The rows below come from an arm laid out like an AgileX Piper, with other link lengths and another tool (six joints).
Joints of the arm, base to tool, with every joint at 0 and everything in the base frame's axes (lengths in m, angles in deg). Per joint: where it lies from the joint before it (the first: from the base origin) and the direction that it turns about. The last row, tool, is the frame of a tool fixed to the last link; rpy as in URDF.
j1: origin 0 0 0.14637 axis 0 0 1
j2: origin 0 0 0 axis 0 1 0
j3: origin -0.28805 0 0.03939 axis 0 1 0
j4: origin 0.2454 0 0.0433 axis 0.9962 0 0.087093
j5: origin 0 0 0 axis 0 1 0
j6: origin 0.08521 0 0.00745 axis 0.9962 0 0.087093
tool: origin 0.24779 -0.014 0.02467 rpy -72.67 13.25 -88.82
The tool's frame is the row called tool.
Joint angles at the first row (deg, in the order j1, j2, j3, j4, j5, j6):
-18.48, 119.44, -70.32, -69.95, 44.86, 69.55
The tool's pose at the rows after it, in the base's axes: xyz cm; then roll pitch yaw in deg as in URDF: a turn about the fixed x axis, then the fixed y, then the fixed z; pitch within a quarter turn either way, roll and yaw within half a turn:
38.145, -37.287, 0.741, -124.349, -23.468, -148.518
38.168, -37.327, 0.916, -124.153, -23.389, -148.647
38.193, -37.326, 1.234, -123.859, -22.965, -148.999
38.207, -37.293, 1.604, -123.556, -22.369, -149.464
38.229, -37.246, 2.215, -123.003, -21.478, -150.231
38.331, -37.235, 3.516, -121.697, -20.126, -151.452
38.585, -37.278, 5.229, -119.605, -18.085, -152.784
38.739, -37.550, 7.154, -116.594, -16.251, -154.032
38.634, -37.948, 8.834, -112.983, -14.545, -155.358
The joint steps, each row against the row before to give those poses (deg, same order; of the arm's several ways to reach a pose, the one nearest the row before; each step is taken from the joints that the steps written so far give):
0.00, -0.07, -0.01, -0.03, 0.09, 0.03
0.00, -0.17, -0.03, -0.03, 0.07, 0.03
0.00, -0.44, 0.00, 0.21, 0.05, 0.08
0.00, -0.56, 0.00, 0.38, 0.06, 0.09
0.07, -0.86, 0.00, 0.48, 0.18, 0.27
0.20, -1.59, 0.03, 0.32, 0.48, 0.63
0.23, -2.11, 0.49, -0.69, 0.13, 1.89
0.21, -2.21, 1.39, -2.83, 0.05, 3.72
0.21, -1.90, 2.52, -5.02, 0.14, 6.17

